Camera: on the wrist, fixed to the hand. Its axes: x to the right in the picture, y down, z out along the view.
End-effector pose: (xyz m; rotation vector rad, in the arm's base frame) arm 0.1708 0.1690 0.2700 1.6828 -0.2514 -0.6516
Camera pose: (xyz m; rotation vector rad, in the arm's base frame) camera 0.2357 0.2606 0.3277 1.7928 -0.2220 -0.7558
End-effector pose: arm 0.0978 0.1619 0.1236 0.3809 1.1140 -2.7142
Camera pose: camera 0.1384 0.2125 0.0154 0.3000 1.0195 -2.8663
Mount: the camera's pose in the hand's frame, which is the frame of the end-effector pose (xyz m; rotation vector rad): -0.0094 0.0467 -0.1168 0.1009 -0.0319 -0.1060
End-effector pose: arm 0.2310 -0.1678 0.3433 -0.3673 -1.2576 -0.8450
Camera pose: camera 0.3439 -0.2119 0.3084 -0.2357 -1.3532 -0.8646
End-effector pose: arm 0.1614 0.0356 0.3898 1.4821 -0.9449 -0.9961
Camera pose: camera 0.2658 0.0773 0.4470 1.6187 -0.9595 -1.0645
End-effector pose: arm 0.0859 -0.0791 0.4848 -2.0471 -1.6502 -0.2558
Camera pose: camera 0.1467 -0.1506 0.5691 -1.9019 -1.7571 -0.1730
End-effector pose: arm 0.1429 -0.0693 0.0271 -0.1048 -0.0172 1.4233
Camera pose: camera 0.1042 -0.0792 -0.0925 0.0021 0.0225 1.3174
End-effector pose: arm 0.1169 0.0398 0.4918 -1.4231 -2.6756 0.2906
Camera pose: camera 0.1804 0.0718 0.5960 -1.2543 -2.7074 0.4357
